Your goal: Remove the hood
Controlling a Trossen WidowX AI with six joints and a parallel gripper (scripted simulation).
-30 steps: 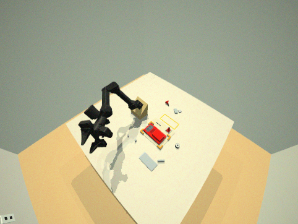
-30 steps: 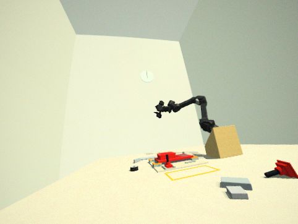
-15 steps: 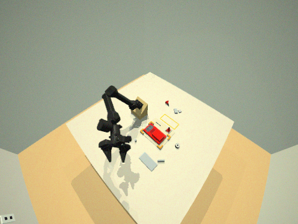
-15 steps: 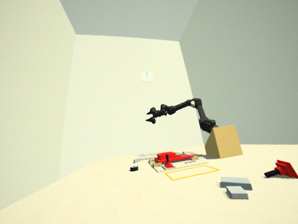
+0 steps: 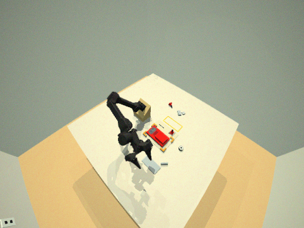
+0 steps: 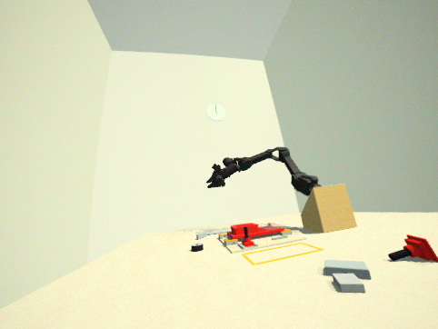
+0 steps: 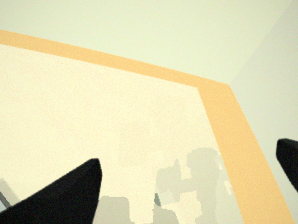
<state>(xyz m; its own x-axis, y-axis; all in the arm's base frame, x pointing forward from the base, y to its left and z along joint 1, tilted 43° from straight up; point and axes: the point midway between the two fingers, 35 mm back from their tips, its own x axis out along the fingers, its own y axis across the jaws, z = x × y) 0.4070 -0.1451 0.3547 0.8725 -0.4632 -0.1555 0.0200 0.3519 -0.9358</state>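
Right now my gripper tip is 11 cm past the red hood, 29 cm to the right of it and 22 cm above it. Round my gripper tip: black wheel: 7 cm ahead, 35 cm to the left, 25 cm below.
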